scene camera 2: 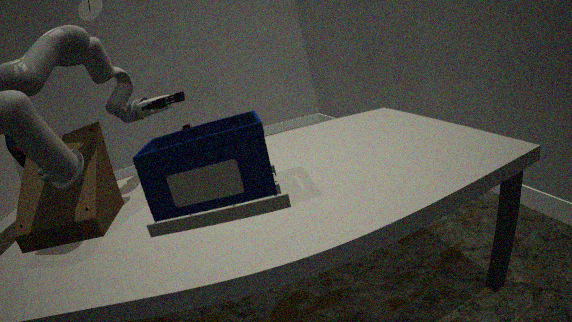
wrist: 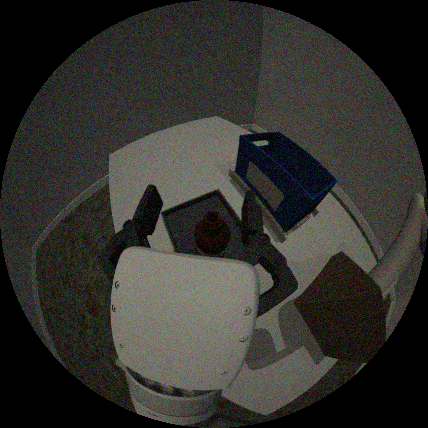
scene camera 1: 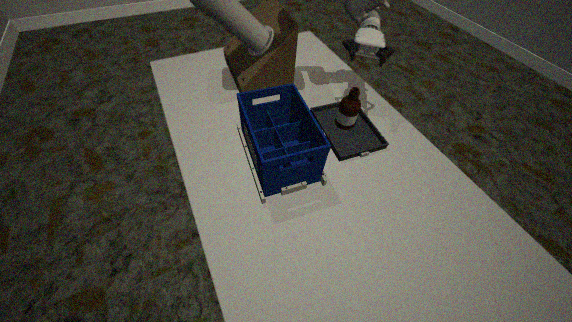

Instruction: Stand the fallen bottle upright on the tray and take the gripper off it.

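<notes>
A dark brown bottle with a pale label stands upright on the dark tray. In scene camera 2 the blue crate hides most of the bottle, and the top of the bottle shows above the crate's rim. My gripper is open, with nothing between its fingers. It is above and behind the bottle, clear of it. In the wrist view the bottle shows below and beyond the spread fingers.
A blue crate with compartments stands beside the tray, with a pale rail along its side. A brown wooden block stands at the arm's end of the white table.
</notes>
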